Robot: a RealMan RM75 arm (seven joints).
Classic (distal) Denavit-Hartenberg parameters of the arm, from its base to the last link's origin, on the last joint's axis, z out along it. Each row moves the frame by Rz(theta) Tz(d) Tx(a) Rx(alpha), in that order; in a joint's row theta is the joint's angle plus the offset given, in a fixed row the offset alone. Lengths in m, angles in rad.
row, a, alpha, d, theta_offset
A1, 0, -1.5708, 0.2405, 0
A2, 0, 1.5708, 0, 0
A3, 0, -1.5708, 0.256, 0
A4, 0, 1.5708, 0, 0
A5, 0, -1.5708, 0.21, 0
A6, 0, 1.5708, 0, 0
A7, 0, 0, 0.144, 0
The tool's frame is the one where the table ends.
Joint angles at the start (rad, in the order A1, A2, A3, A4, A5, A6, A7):
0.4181, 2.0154, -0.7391, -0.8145, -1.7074, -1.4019, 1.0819
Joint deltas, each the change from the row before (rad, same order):
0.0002, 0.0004, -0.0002, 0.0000, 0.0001, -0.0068, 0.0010
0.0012, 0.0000, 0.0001, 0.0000, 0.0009, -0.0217, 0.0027
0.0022, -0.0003, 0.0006, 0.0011, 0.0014, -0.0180, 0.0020
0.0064, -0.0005, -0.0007, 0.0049, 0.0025, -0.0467, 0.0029
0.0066, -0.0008, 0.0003, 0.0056, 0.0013, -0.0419, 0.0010
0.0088, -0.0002, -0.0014, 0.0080, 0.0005, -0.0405, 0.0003
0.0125, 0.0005, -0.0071, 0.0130, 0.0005, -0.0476, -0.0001
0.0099, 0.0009, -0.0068, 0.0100, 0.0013, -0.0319, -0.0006
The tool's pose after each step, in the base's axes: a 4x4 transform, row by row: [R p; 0 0 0 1], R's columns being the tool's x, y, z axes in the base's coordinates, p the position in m. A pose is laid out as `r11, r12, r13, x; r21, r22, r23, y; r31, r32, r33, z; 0, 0, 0, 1`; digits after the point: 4 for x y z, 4 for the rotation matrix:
0.8866, -0.2633, -0.3802, 0.2778; 0.0468, -0.7668, 0.6402, 0.3527; -0.4601, -0.5854, -0.6675, 0.0740; 0, 0, 0, 1
0.8816, -0.2577, -0.3956, 0.2753; 0.0526, -0.7790, 0.6248, 0.3508; -0.4691, -0.5716, -0.6732, 0.0732; 0, 0, 0, 1
0.8768, -0.2528, -0.4091, 0.2730; 0.0580, -0.7889, 0.6117, 0.3496; -0.4774, -0.5601, -0.6771, 0.0727; 0, 0, 0, 1
0.8646, -0.2365, -0.4433, 0.2670; 0.0713, -0.8156, 0.5742, 0.3461; -0.4973, -0.5281, -0.6884, 0.0704; 0, 0, 0, 1
0.8535, -0.2194, -0.4726, 0.2618; 0.0831, -0.8381, 0.5391, 0.3430; -0.5144, -0.4994, -0.6971, 0.0686; 0, 0, 0, 1
0.8419, -0.2001, -0.5012, 0.2562; 0.0937, -0.8604, 0.5009, 0.3401; -0.5315, -0.4687, -0.7056, 0.0660; 0, 0, 0, 1
0.8270, -0.1737, -0.5347, 0.2490; 0.1034, -0.8878, 0.4484, 0.3365; -0.5526, -0.4261, -0.7163, 0.0615; 0, 0, 0, 1
0.8159, -0.1534, -0.5575, 0.2435; 0.1097, -0.9056, 0.4098, 0.3341; -0.5677, -0.3955, -0.7220, 0.0581; 0, 0, 0, 1

